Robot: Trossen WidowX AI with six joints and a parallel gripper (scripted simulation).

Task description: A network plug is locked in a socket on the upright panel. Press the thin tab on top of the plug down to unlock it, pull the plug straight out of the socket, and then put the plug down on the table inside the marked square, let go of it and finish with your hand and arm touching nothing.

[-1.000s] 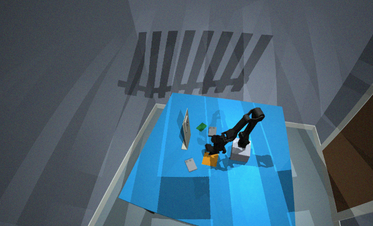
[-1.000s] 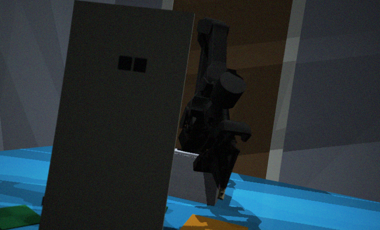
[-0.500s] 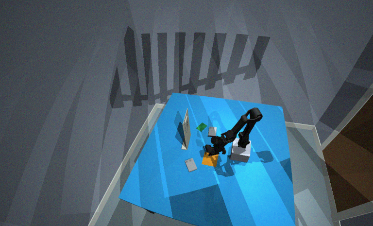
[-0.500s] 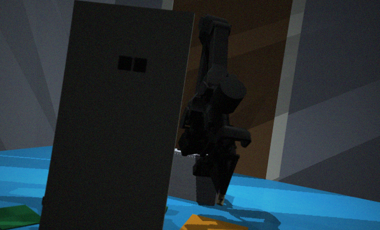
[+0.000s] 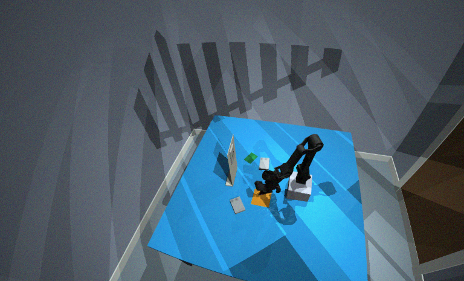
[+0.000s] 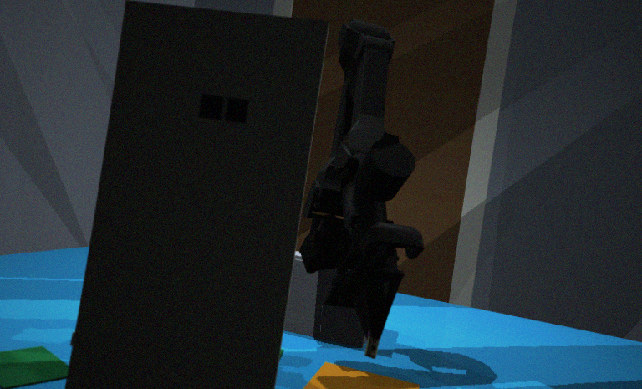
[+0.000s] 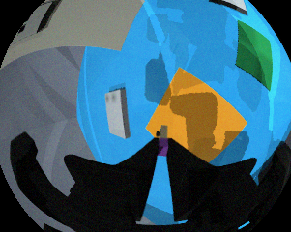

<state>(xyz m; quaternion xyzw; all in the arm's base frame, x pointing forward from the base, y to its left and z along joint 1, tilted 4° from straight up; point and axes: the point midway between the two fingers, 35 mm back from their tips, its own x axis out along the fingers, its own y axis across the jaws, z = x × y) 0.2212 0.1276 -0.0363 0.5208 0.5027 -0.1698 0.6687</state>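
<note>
Right now the orange square is 10 mm behind my gripper tip and 60 mm below it. The rest, counted from my gripper tip: upright panel 220 mm ahead, 120 mm to the right, 100 mm above; then network plug right at my gripper tip.
</note>
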